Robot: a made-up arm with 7 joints.
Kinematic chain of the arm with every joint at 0, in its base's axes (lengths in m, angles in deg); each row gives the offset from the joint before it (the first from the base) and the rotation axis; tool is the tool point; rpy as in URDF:
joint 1: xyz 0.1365 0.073 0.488 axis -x
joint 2: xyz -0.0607 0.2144 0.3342 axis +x
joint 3: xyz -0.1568 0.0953 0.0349 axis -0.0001 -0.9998 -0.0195
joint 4: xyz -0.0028 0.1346 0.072 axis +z
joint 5: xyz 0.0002 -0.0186 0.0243 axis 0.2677 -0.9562 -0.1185
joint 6: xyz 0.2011 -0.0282 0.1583 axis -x
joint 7: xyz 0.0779 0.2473 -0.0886 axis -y
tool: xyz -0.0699 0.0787 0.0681 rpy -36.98 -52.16 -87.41
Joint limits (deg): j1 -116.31..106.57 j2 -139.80..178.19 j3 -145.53..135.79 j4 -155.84..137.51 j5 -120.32..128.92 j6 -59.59..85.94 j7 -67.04..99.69
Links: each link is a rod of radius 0.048 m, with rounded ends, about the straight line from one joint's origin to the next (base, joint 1, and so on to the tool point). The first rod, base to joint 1, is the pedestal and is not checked.
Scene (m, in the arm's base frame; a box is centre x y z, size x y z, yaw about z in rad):
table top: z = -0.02
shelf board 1: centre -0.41 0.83 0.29 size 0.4 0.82 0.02 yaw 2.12
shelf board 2: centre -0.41 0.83 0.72 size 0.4 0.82 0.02 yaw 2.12
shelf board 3: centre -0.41 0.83 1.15 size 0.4 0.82 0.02 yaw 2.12
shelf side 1: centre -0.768 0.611 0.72 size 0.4 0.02 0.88 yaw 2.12
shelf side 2: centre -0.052 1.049 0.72 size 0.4 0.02 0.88 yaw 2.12
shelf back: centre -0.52 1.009 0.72 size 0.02 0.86 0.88 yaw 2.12
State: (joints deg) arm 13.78 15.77 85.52 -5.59 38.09 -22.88 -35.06
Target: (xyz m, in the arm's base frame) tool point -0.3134 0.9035 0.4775
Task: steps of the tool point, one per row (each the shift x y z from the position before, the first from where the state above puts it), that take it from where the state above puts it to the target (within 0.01 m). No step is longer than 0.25 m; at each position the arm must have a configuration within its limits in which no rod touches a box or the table.
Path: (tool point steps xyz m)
1: -0.0181 -0.1005 0.0162
2: 0.0170 -0.0817 -0.0037
3: 0.0502 -0.0652 -0.0087
4: 0.0782 -0.0585 -0.0044
5: 0.0991 -0.0639 0.0006
6: 0.0884 0.1105 -0.1430
7: 0.0972 0.0456 -0.1533
8: 0.1002 -0.0136 -0.1375
9: -0.0589 0.1621 -0.0025
10: -0.0783 0.1261 0.0012
11: -0.0893 0.0818 0.0014

